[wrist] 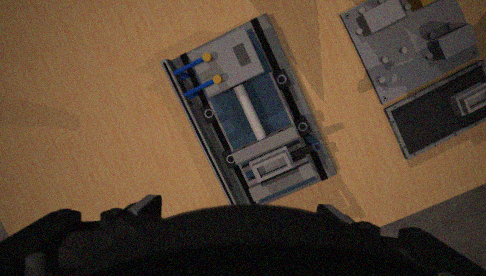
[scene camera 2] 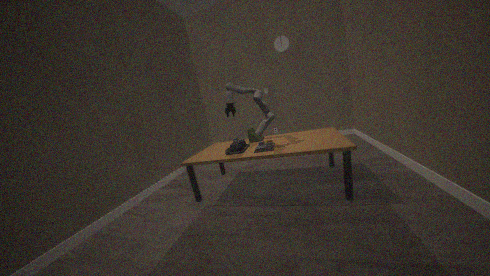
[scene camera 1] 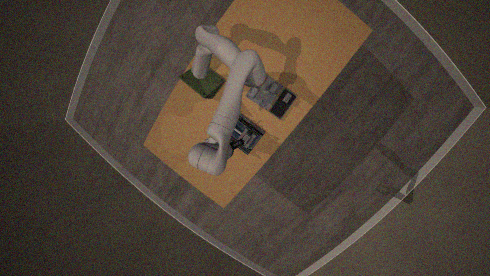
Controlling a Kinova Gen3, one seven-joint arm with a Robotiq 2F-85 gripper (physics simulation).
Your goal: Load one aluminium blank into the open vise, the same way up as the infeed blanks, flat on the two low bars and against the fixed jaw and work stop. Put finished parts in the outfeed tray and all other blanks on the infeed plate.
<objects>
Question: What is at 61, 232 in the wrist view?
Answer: My gripper.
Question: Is my gripper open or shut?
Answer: Open.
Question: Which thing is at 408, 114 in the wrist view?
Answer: A dark outfeed tray.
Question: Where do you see a grey infeed plate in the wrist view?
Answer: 404, 72
</objects>
